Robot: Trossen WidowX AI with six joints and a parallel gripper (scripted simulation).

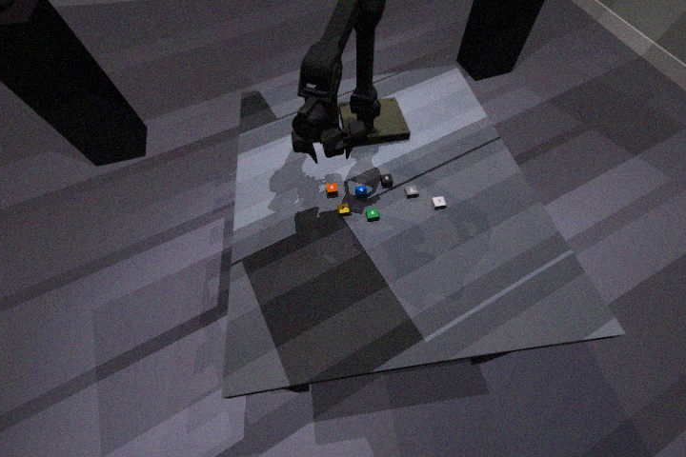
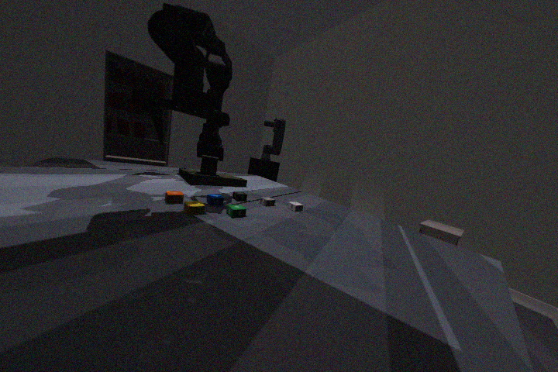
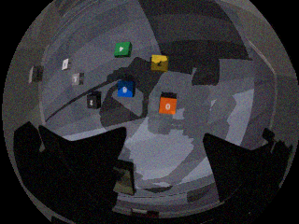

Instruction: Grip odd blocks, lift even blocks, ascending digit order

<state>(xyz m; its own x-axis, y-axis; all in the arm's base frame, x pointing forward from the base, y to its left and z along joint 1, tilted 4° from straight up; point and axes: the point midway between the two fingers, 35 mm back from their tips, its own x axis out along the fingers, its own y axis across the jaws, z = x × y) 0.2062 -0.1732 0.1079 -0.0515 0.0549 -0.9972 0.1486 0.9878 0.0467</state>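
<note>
The orange block lies 12 cm below my gripper tip, 1 cm to the right of it and 1 cm ahead of it. The rest, counted from my gripper tip: green block 14 cm ahead, 12 cm below, 8 cm to the left; then blue block 12 cm below, 7 cm to the left, 5 cm ahead; then yellow block 12 cm below, 9 cm ahead.
</note>
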